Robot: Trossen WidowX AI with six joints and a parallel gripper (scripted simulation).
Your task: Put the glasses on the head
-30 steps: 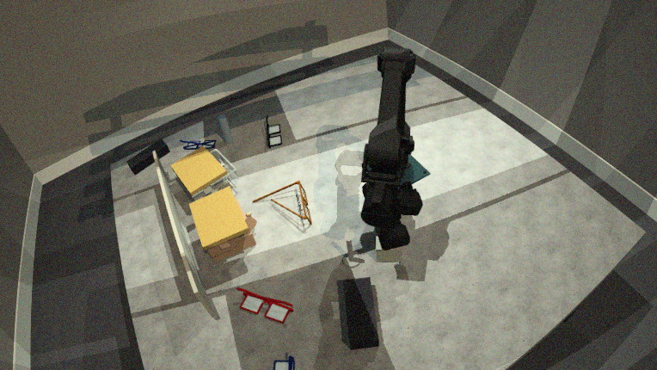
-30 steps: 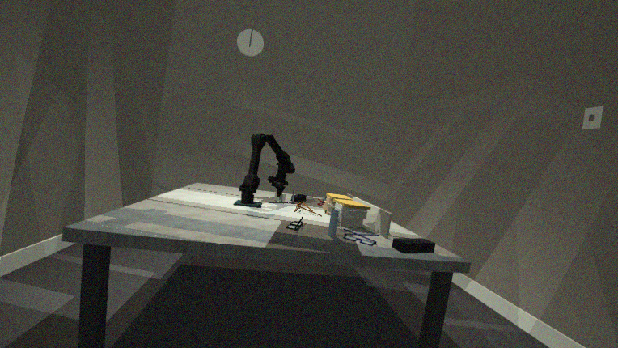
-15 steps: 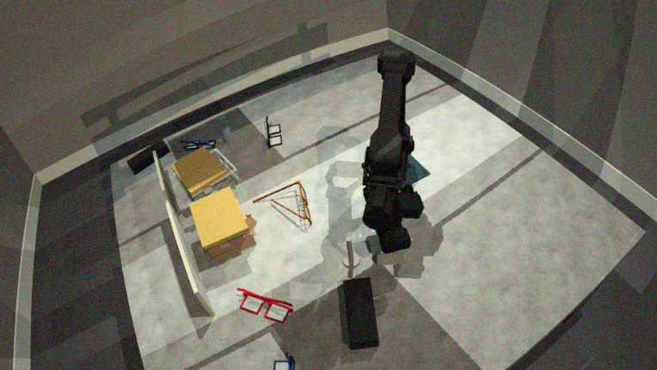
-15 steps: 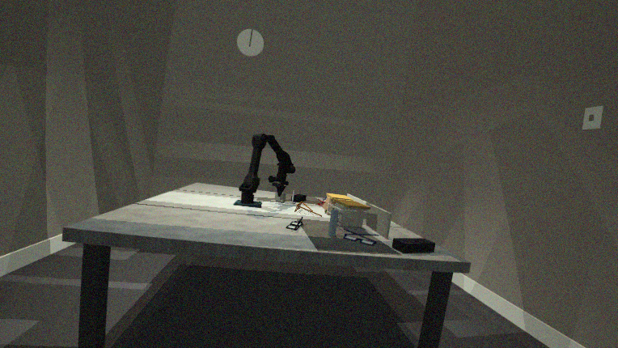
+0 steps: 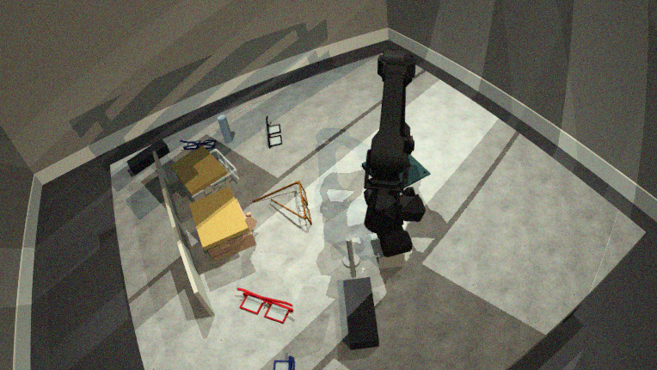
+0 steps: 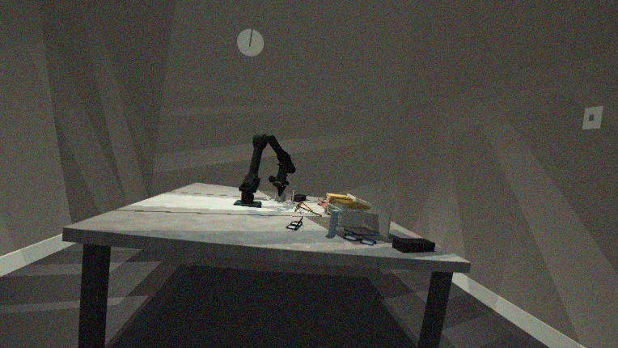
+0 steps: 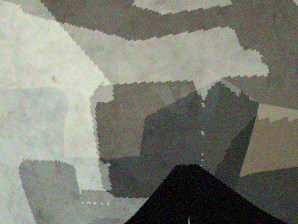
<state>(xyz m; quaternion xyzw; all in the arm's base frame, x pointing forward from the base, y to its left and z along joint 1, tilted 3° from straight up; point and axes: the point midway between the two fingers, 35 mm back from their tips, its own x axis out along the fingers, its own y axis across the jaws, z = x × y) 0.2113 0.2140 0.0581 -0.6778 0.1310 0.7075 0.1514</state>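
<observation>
Right now the cream box is 3 cm to the left of my gripper tip, 1 cm below it and 1 cm ahead of it. Round my gripper tip: post: 9 cm ahead, 3 cm to the right, 1 cm below; display head: 28 cm ahead, 27 cm to the right, 2 cm above; long board: 41 cm ahead, 39 cm to the right, 2 cm above.
</observation>
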